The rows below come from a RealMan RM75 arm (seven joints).
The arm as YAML. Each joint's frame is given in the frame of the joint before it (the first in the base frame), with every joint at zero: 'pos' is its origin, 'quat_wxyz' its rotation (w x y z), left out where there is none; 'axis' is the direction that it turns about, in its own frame. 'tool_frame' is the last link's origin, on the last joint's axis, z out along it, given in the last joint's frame.
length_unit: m
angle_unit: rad
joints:
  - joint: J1
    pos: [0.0, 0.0, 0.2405]
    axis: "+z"
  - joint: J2
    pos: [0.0, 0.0, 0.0]
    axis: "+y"
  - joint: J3
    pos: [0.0, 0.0, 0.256]
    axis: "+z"
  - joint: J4
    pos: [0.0, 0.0, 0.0]
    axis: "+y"
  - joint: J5
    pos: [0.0, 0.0, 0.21]
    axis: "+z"
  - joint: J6
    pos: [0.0, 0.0, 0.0]
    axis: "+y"
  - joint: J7
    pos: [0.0, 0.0, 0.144]
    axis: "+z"
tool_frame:
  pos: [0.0, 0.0, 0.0]
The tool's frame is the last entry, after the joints.
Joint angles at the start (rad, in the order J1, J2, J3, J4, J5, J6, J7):
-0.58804, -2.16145, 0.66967, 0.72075, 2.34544, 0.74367, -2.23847
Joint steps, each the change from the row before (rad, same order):
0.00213, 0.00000, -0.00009, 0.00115, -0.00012, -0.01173, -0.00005
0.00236, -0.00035, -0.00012, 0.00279, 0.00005, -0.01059, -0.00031
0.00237, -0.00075, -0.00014, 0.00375, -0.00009, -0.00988, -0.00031
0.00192, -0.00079, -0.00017, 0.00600, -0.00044, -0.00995, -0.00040
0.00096, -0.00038, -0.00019, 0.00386, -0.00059, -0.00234, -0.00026
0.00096, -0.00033, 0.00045, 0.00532, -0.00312, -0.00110, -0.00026
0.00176, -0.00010, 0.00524, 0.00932, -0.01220, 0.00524, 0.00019
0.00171, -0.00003, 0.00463, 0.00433, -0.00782, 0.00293, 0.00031
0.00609, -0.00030, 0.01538, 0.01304, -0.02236, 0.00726, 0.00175
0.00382, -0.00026, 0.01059, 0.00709, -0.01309, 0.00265, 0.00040
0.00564, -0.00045, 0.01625, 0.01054, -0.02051, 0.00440, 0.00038
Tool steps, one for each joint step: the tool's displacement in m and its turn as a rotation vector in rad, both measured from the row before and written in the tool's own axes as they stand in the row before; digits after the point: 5 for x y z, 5 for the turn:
0.00065, -0.00210, -0.00042, 0.01082, 0.00746, -0.00103
0.00084, -0.00198, -0.00055, 0.01025, 0.00781, -0.00071
0.00095, -0.00177, -0.00058, 0.00956, 0.00808, -0.00057
0.00183, -0.00165, -0.00073, 0.00963, 0.01042, 0.00035
0.00099, -0.00055, -0.00045, 0.00282, 0.00455, 0.00014
0.00152, -0.00021, -0.00056, 0.00098, 0.00610, -0.00054
0.00253, 0.00138, -0.00077, -0.00766, 0.00808, -0.00137
0.00092, 0.00089, -0.00033, -0.00495, 0.00329, -0.00066
0.00234, 0.00252, -0.00099, -0.01347, 0.00912, 0.00038
0.00116, 0.00158, -0.00041, -0.00734, 0.00501, 0.00052
0.00170, 0.00269, -0.00055, -0.01224, 0.00738, 0.00018

